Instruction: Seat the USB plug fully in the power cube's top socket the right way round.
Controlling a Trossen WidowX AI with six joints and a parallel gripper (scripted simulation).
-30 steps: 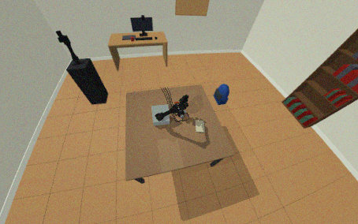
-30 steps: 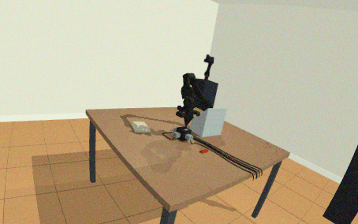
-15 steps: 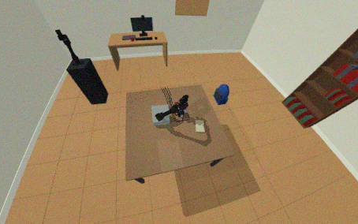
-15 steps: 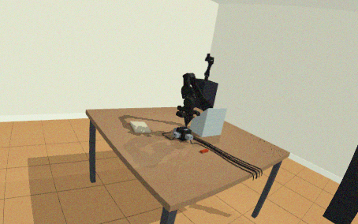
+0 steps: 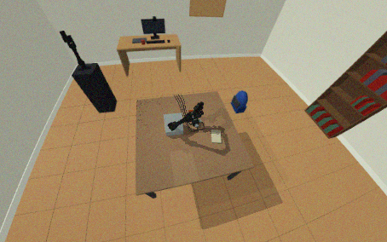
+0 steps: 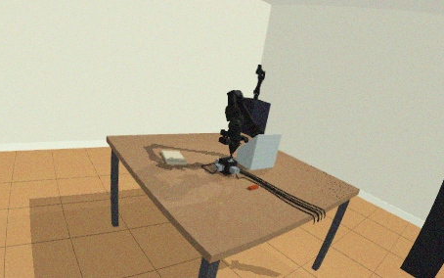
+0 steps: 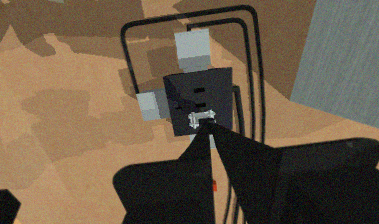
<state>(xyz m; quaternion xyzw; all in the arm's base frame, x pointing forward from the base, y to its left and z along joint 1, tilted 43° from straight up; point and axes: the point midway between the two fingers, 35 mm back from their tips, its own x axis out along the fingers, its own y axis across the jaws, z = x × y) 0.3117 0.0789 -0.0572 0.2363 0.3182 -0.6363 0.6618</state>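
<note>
My gripper tip is 5 cm above the socket and 1 cm to the right of it. From my gripper tip the other things lie so: small piece 22 cm to the left, 11 cm below, 1 cm behind; pad 25 cm to the right, 23 cm ahead, 11 cm below.
</note>
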